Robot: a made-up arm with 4 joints.
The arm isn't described. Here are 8 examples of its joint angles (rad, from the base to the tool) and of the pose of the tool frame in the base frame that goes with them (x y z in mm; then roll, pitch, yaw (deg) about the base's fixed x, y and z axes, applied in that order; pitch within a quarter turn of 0, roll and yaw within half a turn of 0).
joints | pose
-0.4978 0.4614 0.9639 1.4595 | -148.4 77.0 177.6 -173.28 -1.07 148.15
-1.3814 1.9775 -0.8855 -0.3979 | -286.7 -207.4 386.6 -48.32 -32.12 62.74
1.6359 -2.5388 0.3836 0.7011 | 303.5 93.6 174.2 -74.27 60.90 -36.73
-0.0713 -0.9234 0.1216 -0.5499 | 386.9 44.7 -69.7 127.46 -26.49 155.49
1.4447 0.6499 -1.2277 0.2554 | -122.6 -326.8 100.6 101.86 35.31 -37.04
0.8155 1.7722 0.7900 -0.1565 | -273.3 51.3 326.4 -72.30 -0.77 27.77
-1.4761 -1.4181 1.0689 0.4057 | 372.8 82.3 251.5 91.15 -15.54 123.91
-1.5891 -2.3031 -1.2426 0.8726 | 264.6 -283.7 426.5 -96.04 -16.19 -92.38
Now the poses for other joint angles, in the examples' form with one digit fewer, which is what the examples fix.
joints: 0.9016 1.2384 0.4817 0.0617
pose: -264 -78 192 -97.2 7.3 65.6
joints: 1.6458 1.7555 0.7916 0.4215
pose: -193 55 234 -96.8 39.6 51.5
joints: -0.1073 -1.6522 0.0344 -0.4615
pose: 509 26 215 103.7 8.0 147.3
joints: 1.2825 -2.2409 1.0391 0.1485
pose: 382 93 302 -99.0 32.0 -92.0
